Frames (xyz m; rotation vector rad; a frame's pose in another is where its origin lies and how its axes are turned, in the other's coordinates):
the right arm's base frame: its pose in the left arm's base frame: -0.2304 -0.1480 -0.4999 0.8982 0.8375 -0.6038
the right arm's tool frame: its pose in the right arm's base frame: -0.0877 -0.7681 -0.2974 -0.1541 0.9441 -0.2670
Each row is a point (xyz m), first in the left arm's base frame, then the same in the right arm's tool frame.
Working: the left arm's base frame: its pose in the right arm's tool frame: -0.8178 1.0343 0.0898 -0.9288 -1.8487 0.3093

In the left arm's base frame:
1: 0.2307 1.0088 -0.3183
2: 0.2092 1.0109 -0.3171
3: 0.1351 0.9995 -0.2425
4: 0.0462 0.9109 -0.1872
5: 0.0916 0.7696 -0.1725
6: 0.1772 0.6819 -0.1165
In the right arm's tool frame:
1: -0.1257 1.8171 -0.1939
2: -0.1214 1.8033 -0.2100
3: -0.1762 1.7567 -0.2876
4: -0.2467 1.6440 -0.3213
5: -0.3335 1.5843 -0.2157
6: -0.4396 1.5973 -0.1336

